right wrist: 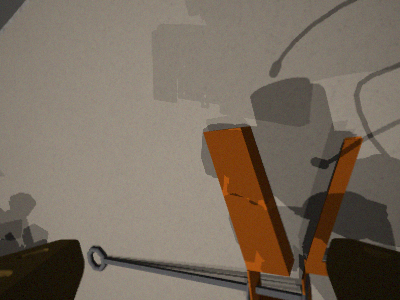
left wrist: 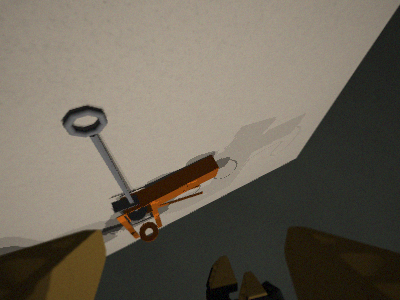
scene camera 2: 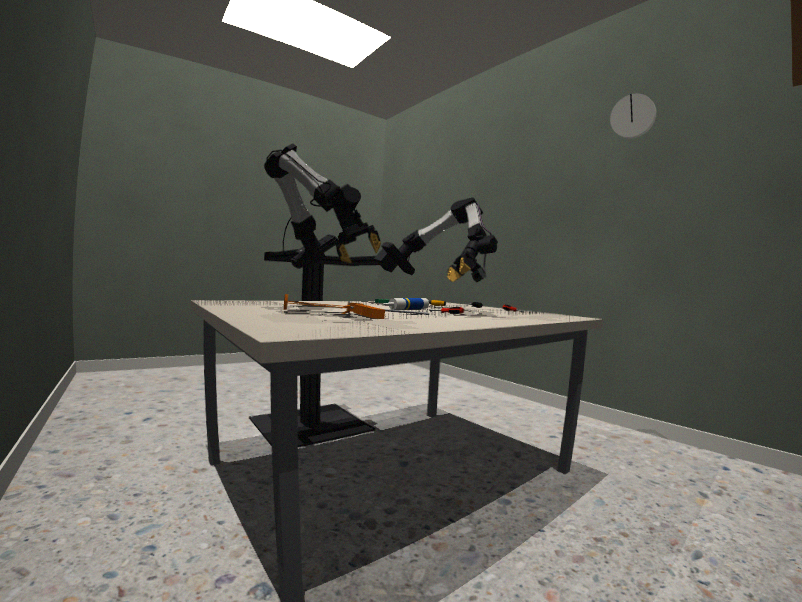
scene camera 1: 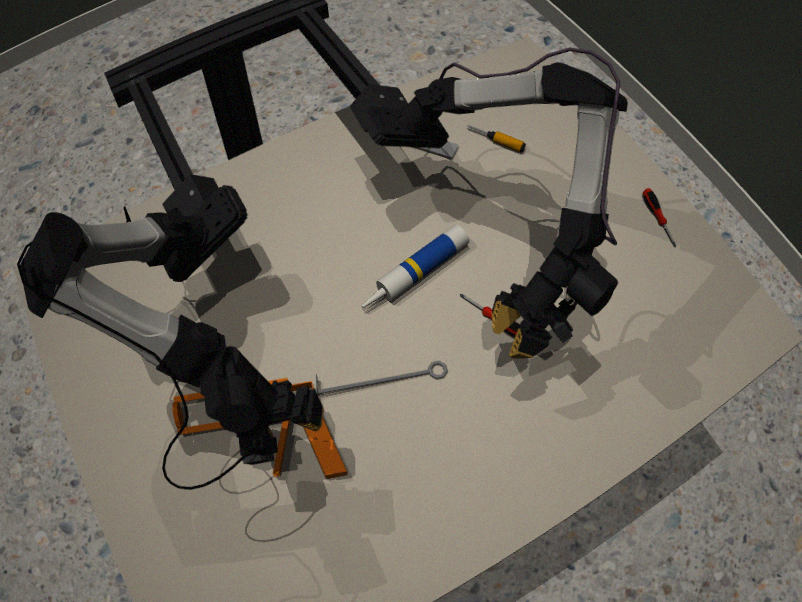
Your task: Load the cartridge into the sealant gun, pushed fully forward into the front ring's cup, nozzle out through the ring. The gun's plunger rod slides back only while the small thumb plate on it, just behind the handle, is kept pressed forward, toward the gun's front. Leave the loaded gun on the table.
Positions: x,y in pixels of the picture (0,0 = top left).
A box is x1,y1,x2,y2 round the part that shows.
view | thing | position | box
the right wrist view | right gripper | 204,250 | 0,238,399,299
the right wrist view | orange sealant gun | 263,242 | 87,126,363,299
